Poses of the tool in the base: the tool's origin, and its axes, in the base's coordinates. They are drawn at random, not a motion.
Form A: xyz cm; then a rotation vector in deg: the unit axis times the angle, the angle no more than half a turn.
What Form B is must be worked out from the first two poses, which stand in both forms.
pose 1, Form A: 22.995, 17.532, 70.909, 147.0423, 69.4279, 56.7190
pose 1, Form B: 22.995, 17.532, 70.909, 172.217, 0.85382, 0.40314, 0.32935
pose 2, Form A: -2.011, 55.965, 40.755, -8.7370, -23.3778, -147.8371
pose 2, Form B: -2.011, 55.965, 40.755, 149.929, -0.05827, -0.15593, -0.98605
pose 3, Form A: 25.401, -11.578, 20.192, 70.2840, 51.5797, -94.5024
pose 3, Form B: 25.401, -11.578, 20.192, 128.573, 0.54665, 0.40117, -0.73501
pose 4, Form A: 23.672, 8.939, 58.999, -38.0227, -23.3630, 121.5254
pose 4, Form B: 23.672, 8.939, 58.999, 129.460, -0.29370, -0.18046, 0.93871
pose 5, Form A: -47.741, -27.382, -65.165, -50.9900, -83.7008, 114.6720
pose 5, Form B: -47.741, -27.382, -65.165, 150.849, -0.33802, -0.55486, 0.76018
